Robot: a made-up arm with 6 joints. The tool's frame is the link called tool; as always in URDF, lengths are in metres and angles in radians. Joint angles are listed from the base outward.
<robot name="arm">
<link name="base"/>
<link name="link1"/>
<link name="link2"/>
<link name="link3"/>
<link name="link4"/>
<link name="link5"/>
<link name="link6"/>
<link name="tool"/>
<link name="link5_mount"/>
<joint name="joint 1" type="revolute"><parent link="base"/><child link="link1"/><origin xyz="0.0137 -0.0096 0.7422" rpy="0 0 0"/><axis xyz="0 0 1"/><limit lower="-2.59" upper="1.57"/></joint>
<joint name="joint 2" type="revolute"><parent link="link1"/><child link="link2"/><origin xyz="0.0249 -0.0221 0.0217" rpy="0 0 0"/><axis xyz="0 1 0"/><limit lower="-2.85" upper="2.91"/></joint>
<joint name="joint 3" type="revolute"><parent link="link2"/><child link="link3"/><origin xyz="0.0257 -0.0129 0.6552" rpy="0 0 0"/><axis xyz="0 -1 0"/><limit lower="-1.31" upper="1.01"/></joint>
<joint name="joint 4" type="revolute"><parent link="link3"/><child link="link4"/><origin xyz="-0.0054 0 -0.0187" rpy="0 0 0"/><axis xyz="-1 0 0"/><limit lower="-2.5" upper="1.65"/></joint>
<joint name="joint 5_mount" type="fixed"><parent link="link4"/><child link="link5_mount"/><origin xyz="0.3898 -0.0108 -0.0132" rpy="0 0 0"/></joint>
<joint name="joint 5" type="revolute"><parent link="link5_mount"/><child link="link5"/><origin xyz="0.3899 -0.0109 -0.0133" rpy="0 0 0"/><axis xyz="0 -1 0"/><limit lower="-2.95" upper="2.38"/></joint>
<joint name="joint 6" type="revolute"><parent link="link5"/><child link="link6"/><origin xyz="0.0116 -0.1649 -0.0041" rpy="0 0 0"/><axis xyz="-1 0 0"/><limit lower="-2.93" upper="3.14"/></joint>
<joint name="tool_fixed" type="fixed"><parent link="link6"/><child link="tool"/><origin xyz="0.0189 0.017 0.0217" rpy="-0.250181 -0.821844 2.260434"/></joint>
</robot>
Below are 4 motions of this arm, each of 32 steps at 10 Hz.
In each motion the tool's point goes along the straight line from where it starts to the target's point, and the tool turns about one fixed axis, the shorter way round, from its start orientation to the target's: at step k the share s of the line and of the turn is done. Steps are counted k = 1, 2, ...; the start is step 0. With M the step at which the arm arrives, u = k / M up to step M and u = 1 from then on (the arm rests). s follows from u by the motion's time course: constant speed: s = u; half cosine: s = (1 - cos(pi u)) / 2; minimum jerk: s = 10 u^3 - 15 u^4 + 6 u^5.
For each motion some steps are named. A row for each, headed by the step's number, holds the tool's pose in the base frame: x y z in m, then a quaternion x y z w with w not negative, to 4 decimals.
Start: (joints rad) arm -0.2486 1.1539 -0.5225 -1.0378 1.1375 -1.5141
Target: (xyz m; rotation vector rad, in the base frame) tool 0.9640 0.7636 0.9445 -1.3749 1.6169 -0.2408
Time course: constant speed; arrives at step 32
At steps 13, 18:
13: 0.5857 0.1676 0.5358 0.3158 -0.9439 0.0812 0.0519
18: 0.6852 0.3244 0.6433 -0.3999 0.9070 -0.0898 0.0964

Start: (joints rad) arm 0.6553 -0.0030 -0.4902 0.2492 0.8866 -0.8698
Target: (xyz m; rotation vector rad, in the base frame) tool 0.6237 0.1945 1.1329 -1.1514 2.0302 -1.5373
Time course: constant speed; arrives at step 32
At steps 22, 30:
22: 0.6612 0.2200 1.1199 -0.4442 0.6229 -0.6243 0.1579
30: 0.6312 0.1996 1.1303 -0.4141 0.6979 -0.5591 0.1699

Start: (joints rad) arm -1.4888 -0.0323 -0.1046 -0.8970 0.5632 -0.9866
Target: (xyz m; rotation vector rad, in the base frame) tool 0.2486 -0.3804 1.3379 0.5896 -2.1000 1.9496
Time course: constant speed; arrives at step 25
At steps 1, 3, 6, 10, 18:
1: -0.0701 -0.8062 1.2026 -0.3615 -0.8674 0.2903 0.1807
3: -0.0435 -0.7707 1.2139 -0.3179 -0.8709 0.3299 0.1777
6: -0.0037 -0.7175 1.2308 -0.2503 -0.8706 0.3871 0.1721
10: 0.0494 -0.6465 1.2534 -0.1572 -0.8594 0.4586 0.1625
18: 0.1556 -0.5046 1.2984 0.0341 -0.8013 0.5814 0.1367

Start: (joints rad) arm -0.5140 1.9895 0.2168 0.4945 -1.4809 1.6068
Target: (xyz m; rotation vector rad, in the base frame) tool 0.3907 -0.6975 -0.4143 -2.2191 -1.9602 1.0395
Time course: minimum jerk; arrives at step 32
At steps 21, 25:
21: 0.3747 -0.6354 -0.3812 -0.7420 -0.6159 0.2413 0.1085
25: 0.3855 -0.6773 -0.4035 -0.7202 -0.6232 0.3027 0.0366

